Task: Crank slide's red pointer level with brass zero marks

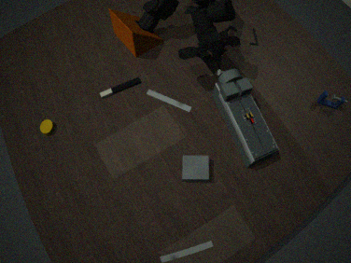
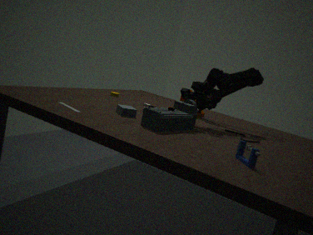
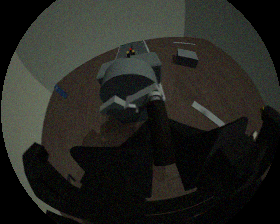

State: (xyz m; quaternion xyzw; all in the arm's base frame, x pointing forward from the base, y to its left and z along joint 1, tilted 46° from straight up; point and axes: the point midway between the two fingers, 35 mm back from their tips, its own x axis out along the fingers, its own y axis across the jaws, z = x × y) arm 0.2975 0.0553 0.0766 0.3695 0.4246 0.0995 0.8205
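My gripper tip is now 18 cm short of the red pointer and 1 cm below it. The rest, counted from my gripper tip: grey block: 21 cm ahead, 20 cm to the right, 6 cm below; yellow disc: 55 cm to the right, 14 cm behind, 7 cm below; black-and-white marker: 28 cm to the right, 15 cm behind, 7 cm below.
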